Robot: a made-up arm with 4 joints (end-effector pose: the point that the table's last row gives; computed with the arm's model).
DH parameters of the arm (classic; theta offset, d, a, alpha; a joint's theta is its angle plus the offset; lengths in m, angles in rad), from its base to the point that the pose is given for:
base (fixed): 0 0.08 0 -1.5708
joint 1: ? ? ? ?
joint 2: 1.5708 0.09 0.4 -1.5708
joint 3: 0 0.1 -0.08 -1.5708
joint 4: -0.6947 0 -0.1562 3.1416
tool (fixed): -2.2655 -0.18 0 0
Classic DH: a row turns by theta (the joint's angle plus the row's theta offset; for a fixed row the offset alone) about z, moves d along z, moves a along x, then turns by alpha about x.
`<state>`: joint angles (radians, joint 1 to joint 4).
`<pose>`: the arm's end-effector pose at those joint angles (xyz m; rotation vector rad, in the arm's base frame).
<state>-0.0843 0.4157 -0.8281 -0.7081</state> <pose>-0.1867 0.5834 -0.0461 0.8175 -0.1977 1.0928</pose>
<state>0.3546 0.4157 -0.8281 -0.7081</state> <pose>-0.2226 0.5834 0.0452 1.0352 0.1711 0.8882</pose>
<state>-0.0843 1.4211 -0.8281 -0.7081</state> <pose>-0.4966 0.2621 -0.0723 0.8482 0.3007 2.0178</pose>
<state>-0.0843 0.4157 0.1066 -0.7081</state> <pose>-0.1148 0.4137 -0.0077 -0.1585 -0.0588 1.1172</pose>
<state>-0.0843 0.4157 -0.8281 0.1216</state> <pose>-0.2148 0.4904 -0.1262 0.7877 0.1414 0.3102</pose>
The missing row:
joint 1: 0 0.14 -0.06 1.5708
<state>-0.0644 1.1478 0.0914 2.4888</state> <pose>-0.4657 0.0488 -0.0353 0.0673 -0.1501 -1.3394</pose>
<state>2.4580 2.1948 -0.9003 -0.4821</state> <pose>0.2692 -0.0894 0.4689 -2.5206 -0.8360 -0.0687</pose>
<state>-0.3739 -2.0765 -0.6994 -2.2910</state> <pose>0.4447 -0.0712 0.2546 -0.4448 -0.9404 0.1302</pose>
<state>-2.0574 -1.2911 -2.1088 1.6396</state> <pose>-0.2623 0.5351 0.5011 2.4696 0.0953 1.3754</pose>
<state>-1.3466 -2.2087 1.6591 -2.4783</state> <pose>0.0095 0.0968 0.2567 0.7281 -0.0091 0.8251</pose>
